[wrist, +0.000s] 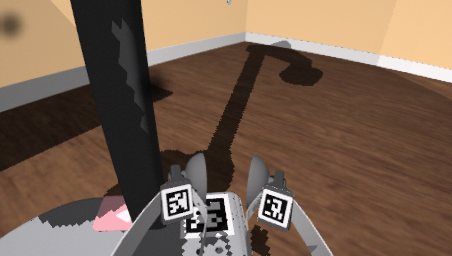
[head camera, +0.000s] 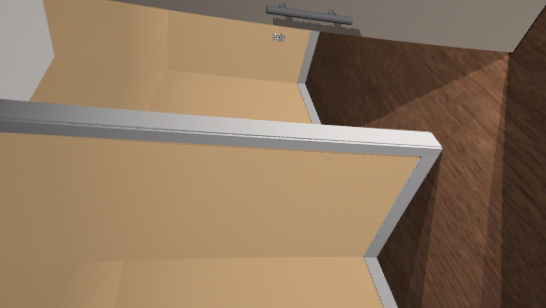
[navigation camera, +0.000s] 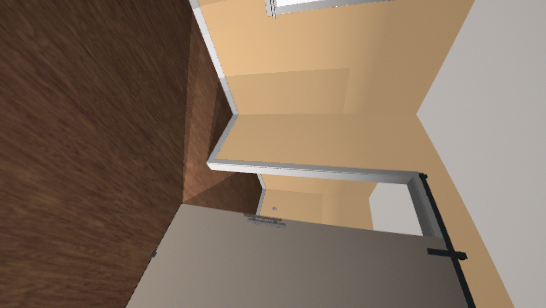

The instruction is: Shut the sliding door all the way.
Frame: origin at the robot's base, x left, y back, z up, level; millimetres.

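Seen in the pictures: gripper, fingertip midpoint: (wrist: 226, 172).
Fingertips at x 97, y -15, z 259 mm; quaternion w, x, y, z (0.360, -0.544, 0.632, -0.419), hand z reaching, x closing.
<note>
A point is followed by its place in that frame.
The sliding door (head camera: 435, 25) @(x -526, y -1354, z 390 mm) (navigation camera: 280, 265) @(x -722, y -1187, z 1050 mm) is a flat grey-beige panel, seen sideways at the top of the head view and at the bottom of the navigation view. It stands partly open, with a gap between its edge and the white door frame (head camera: 225, 122) @(x -151, y -1853, z 1107 mm) (navigation camera: 300, 171) @(x -113, y -1808, z 1103 mm). Its grey bar handle (head camera: 310, 15) @(x -484, y -1300, z 901 mm) (navigation camera: 265, 221) @(x -475, y -1306, z 894 mm) is near that edge. The door hangs from a black rail (navigation camera: 442, 220) @(x -376, y -1495, z 2192 mm). My gripper (wrist: 226, 172) @(x 97, y -15, z 259 mm) is open and empty over my base, away from the door, which does not show in the wrist view.
Through the gap another room shows, with a wall outlet (head camera: 278, 37) @(x -1195, y -3796, z 401 mm) (navigation camera: 274, 208) @(x -1189, y -3807, z 396 mm). Tan walls with white baseboard (wrist: 295, 45) @(x 1909, y -877, z 37 mm) meet in a corner beyond the wood floor (wrist: 350, 150) @(x 433, y -456, z 0 mm). My black mast (wrist: 120, 100) @(x 116, y 65, z 317 mm) stands left of the gripper. A white-framed object (navigation camera: 325, 6) @(x 1363, y -1515, z 1284 mm) is at the navigation view's top.
</note>
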